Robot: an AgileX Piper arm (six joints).
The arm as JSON. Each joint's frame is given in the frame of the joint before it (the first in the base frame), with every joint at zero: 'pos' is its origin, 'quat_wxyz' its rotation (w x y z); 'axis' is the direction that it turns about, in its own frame. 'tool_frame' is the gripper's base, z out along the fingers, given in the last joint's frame.
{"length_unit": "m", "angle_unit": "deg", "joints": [
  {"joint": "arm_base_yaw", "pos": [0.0, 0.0, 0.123], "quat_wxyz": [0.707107, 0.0, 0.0, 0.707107], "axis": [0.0, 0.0, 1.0]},
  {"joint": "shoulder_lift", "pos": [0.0, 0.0, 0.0], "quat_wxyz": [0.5, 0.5, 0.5, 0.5], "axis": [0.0, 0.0, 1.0]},
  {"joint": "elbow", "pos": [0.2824, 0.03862, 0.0], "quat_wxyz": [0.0, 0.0, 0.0, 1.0], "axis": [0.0, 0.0, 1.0]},
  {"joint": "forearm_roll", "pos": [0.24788, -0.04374, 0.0], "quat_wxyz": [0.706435, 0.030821, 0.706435, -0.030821], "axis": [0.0, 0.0, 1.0]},
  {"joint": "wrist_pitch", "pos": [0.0, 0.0, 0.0], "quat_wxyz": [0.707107, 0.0, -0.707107, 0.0], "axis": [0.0, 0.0, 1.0]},
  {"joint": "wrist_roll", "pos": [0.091, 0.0, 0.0], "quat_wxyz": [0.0, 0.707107, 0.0, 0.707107], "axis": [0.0, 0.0, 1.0]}
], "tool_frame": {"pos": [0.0, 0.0, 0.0], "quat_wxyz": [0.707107, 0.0, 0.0, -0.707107]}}
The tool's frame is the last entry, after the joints.
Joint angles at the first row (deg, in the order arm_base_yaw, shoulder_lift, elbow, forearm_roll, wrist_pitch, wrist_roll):
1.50 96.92 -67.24 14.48 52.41 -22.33
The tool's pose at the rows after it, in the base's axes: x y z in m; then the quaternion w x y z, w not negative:
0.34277, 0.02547, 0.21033, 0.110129, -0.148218, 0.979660, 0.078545
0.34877, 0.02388, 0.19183, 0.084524, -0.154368, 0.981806, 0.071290
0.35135, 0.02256, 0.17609, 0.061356, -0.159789, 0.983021, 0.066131
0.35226, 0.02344, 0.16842, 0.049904, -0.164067, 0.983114, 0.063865
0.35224, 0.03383, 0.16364, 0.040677, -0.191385, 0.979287, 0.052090
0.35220, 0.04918, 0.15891, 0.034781, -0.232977, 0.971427, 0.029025
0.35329, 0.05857, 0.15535, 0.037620, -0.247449, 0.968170, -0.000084
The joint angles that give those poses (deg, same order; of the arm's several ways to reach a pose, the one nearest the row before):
1.50 101.08 -68.96 13.30 52.07 -22.92
1.50 104.40 -69.41 11.89 51.97 -23.06
1.50 106.93 -69.40 10.75 51.96 -23.20
1.75 108.16 -69.40 10.20 51.96 -23.20
3.82 108.97 -69.54 8.27 51.97 -23.20
6.99 109.81 -69.74 4.80 51.44 -22.86
9.32 110.40 -69.79 0.48 50.09 -19.65

